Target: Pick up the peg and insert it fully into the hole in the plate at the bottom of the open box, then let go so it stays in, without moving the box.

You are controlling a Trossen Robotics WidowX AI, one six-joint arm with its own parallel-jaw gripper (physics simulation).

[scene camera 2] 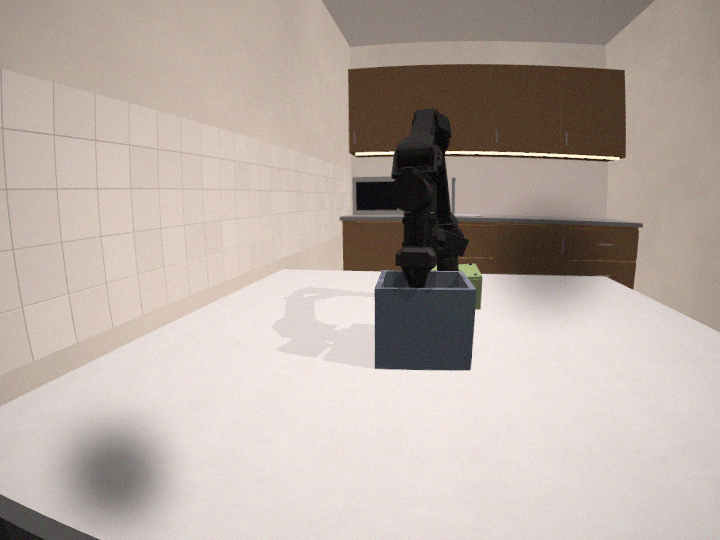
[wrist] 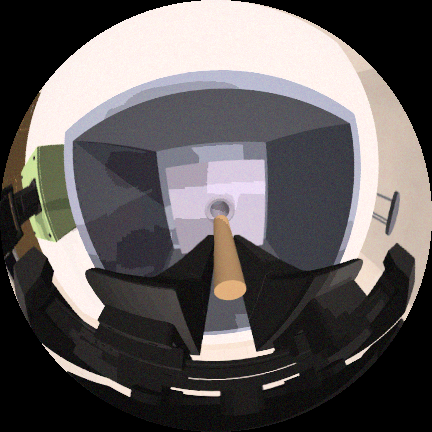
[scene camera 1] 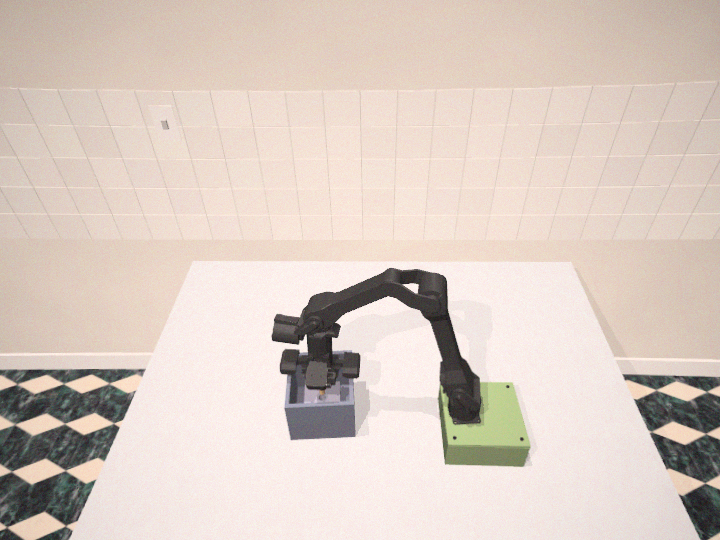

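Pixels of known places: gripper, fingertip midpoint: (wrist: 223, 240); arm's base, origin of the base link: (wrist: 34, 197) (scene camera 1: 464, 412).
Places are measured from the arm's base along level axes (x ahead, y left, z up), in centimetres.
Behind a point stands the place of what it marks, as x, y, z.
Observation:
The orange-tan round peg (scene camera 1: 322, 393) @(33.6, -8.9, -1.3) (wrist: 228, 257) @(33.6, -8.7, 4.6) is held between the fingers of my black gripper (scene camera 2: 416, 284) @(33.6, -9.5, 1.6) (wrist: 223, 240) @(33.6, -9.5, 1.6), which is shut on it. The fingers reach down inside the open blue-grey box (scene camera 1: 321, 421) @(33.8, -0.6, -0.7) (scene camera 2: 423, 328) @(41.8, -9.0, -0.9) (wrist: 312, 190) @(40.8, -6.5, 1.7). The pale plate (wrist: 247, 210) @(36.4, -9.0, -2.4) lies at the box's bottom, with a round hole (wrist: 219, 208) ringed by a collar. In the wrist view the peg's far end overlaps the near edge of the hole's collar, and the dark opening still shows beyond it. How high the peg's end is above the plate cannot be told. In scene camera 2 the box wall hides the peg.
The arm's base stands on a green block (scene camera 1: 503, 415) @(-8.9, 1.5, 0.1) (scene camera 2: 478, 290) @(5.4, 7.3, -3.2) (wrist: 55, 195) @(4.6, -1.9, -4.1), to the right of the box in scene camera 1. The box's walls surround the fingers. The white table (scene camera 1: 401, 494) @(16.5, 14.3, -8.2) (scene camera 2: 290, 441) @(63.3, -25.4, -8.2) carries the box and the block.

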